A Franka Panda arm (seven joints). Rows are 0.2 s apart.
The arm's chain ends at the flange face. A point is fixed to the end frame.
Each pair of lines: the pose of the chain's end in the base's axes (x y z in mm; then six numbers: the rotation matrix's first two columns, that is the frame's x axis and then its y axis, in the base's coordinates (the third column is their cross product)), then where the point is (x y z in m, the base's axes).
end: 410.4, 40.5, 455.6, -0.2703, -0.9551, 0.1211, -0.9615, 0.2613, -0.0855
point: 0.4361 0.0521 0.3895
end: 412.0, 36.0, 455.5, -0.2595, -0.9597, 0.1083, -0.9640, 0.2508, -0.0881
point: 0.4379 0.0487 0.3897
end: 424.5, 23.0, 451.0, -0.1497, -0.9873, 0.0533, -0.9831, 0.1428, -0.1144
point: 0.4510 0.0419 0.3870
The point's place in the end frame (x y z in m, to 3 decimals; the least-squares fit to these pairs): -0.026 -0.016 0.065
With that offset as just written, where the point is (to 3 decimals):
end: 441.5, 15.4, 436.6, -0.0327, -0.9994, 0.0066, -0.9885, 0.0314, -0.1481
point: 0.468 0.040 0.375
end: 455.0, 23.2, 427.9, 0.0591, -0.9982, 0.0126, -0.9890, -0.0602, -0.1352
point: 0.478 0.050 0.365
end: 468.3, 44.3, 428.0, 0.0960, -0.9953, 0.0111, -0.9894, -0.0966, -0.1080
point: 0.489 0.072 0.365
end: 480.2, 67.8, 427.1, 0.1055, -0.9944, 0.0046, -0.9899, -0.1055, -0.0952
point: 0.499 0.096 0.364
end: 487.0, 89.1, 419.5, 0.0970, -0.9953, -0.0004, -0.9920, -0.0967, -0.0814
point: 0.506 0.117 0.356
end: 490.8, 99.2, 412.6, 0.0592, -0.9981, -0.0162, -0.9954, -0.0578, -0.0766
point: 0.510 0.127 0.349
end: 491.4, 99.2, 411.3, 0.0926, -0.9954, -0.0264, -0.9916, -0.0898, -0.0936
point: 0.511 0.129 0.349
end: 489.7, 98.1, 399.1, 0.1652, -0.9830, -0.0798, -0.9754, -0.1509, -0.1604
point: 0.510 0.133 0.340
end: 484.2, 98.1, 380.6, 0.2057, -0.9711, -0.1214, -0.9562, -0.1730, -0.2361
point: 0.508 0.137 0.325
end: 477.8, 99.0, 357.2, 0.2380, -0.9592, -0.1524, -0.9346, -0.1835, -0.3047
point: 0.504 0.141 0.305
